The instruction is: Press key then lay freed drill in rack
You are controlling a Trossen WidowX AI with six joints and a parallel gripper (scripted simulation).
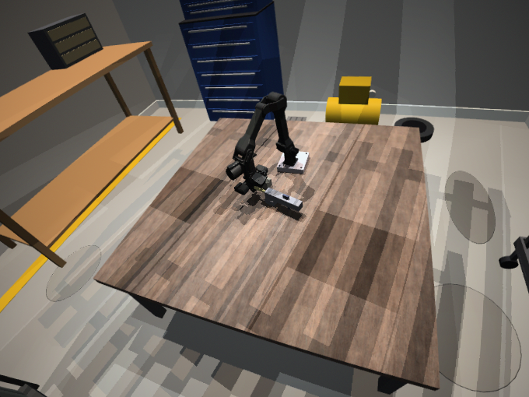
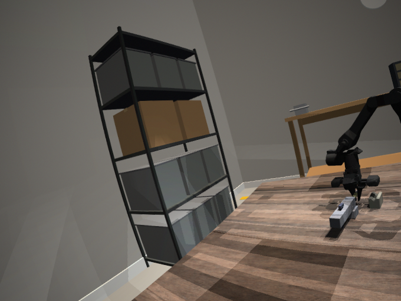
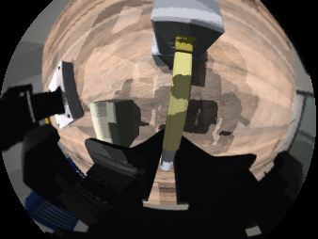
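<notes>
Now: the drill 40 mm to the left of my gripper tip, 30 mm above it and 10 mm ahead of it. The rest, counted from my gripper tip: small rack (70 mm behind, 10 mm to the left, 10 mm above); grey housing block (170 mm to the left, 30 mm above, 20 mm ahead); dark key (190 mm to the left, 40 mm above, 30 mm ahead).
</notes>
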